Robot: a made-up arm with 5 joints.
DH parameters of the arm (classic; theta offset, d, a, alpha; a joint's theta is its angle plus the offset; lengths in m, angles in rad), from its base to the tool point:
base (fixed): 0 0.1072 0 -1.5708
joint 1: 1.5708 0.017 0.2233 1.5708
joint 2: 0.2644 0 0.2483 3.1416
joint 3: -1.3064 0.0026 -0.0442 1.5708
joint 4: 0 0.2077 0.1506 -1.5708
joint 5: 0 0.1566 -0.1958 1.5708
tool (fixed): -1.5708 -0.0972 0 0
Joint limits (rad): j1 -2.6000..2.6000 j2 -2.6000..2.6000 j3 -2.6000..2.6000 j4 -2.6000..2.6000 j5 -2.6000..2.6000
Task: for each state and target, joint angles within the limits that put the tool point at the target. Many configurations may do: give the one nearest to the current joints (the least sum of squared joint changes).
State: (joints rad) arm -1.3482 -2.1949 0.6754 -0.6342 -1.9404
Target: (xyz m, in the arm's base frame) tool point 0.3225 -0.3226 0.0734
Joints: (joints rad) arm -1.3016 -2.3403 -0.1963 -0.7419 -1.5997
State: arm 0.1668 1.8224 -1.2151 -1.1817 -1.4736
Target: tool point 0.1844 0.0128 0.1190
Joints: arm -0.2258 2.0160 -0.8732 -1.2048 -1.6241
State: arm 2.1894 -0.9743 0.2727 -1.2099 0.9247
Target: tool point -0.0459 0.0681 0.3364
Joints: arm 2.3392 -0.8574 -0.3645 -0.9501 0.8894
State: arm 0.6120 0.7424 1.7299 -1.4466 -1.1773
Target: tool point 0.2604 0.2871 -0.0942
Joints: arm 0.0005 1.4161 1.6808 -1.9319 -1.4433
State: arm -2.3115 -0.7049 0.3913 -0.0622 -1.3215
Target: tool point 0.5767 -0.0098 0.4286
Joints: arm -2.2688 -0.7049 0.5287 -0.1389 -1.5323
